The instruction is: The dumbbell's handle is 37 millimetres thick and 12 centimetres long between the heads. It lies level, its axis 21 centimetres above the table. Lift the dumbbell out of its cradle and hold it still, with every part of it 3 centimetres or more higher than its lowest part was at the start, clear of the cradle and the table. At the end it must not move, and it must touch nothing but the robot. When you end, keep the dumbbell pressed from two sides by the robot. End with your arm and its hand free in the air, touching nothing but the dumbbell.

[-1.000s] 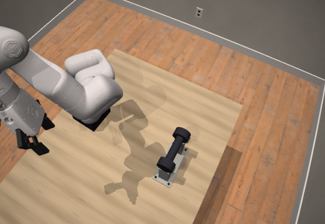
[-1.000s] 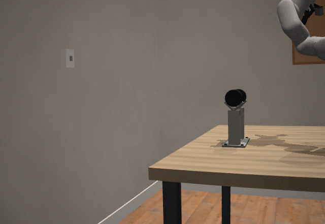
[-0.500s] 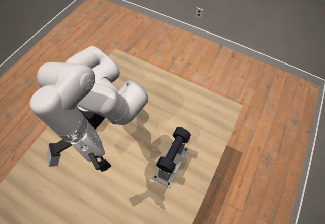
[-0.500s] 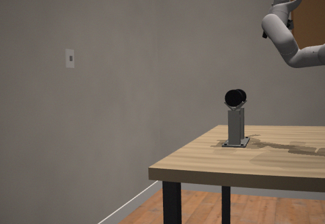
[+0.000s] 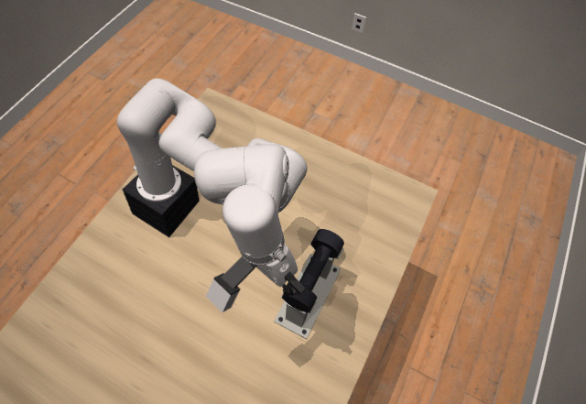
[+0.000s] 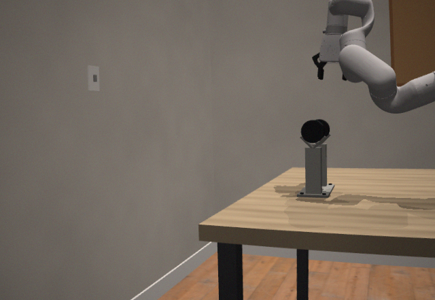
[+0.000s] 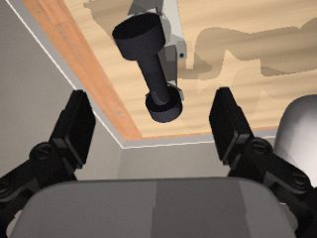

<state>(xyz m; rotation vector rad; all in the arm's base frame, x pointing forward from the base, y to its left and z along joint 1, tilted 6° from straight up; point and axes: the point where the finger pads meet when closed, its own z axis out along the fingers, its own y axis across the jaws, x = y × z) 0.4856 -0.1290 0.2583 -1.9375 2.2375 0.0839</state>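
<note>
Right now my hand is 19 cm above the dumbbell, 12 cm to the right of it and 3 cm short of it. Round my hand: cradle: 31 cm below, 12 cm to the left, 3 cm ahead.
</note>
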